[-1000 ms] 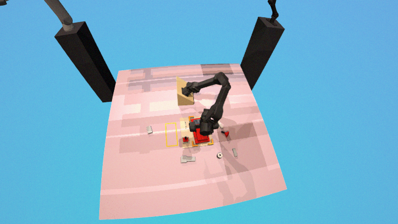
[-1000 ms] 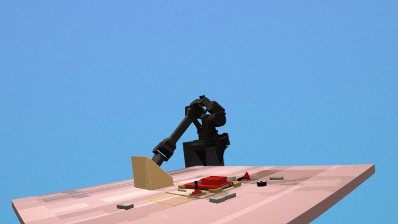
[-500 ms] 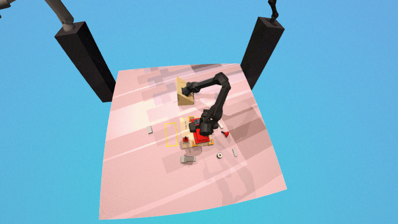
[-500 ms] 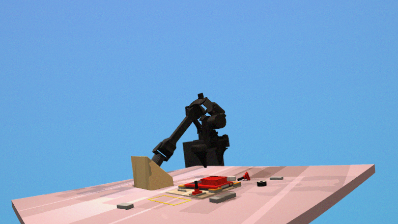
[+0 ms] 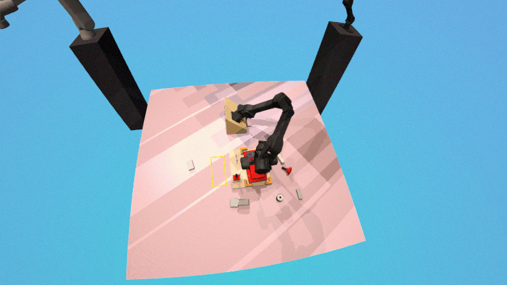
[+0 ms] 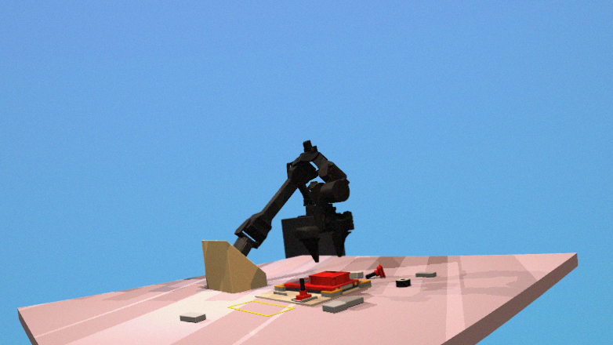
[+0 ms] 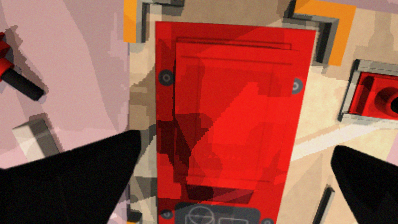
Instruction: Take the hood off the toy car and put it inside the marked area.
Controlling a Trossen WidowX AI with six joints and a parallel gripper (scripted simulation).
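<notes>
The hood lies 10 mm behind my gripper tip and 50 mm below it.
</notes>
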